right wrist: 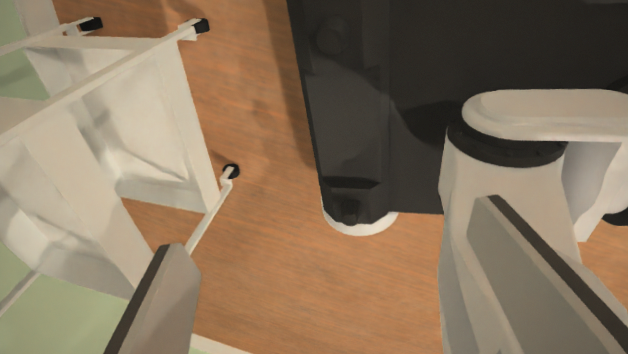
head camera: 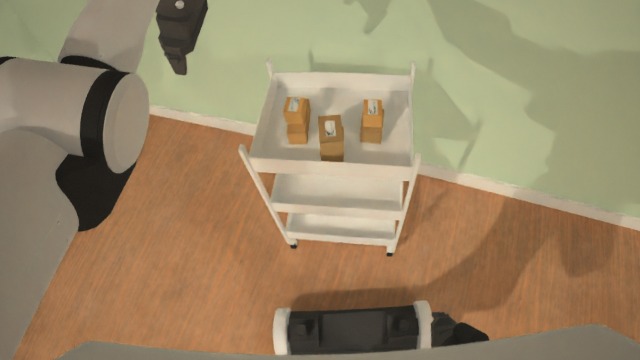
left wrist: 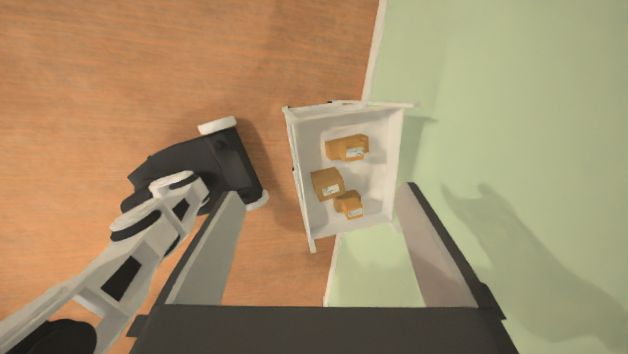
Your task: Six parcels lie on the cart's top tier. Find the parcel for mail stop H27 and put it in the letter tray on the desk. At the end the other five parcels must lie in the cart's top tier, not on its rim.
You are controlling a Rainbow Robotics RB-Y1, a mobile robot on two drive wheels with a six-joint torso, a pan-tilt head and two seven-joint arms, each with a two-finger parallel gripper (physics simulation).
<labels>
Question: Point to a white three-tier cart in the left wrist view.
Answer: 374,178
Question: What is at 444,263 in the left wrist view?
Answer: The left gripper.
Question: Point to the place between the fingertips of the left gripper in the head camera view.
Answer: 189,47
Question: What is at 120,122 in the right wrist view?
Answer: A white three-tier cart.
</labels>
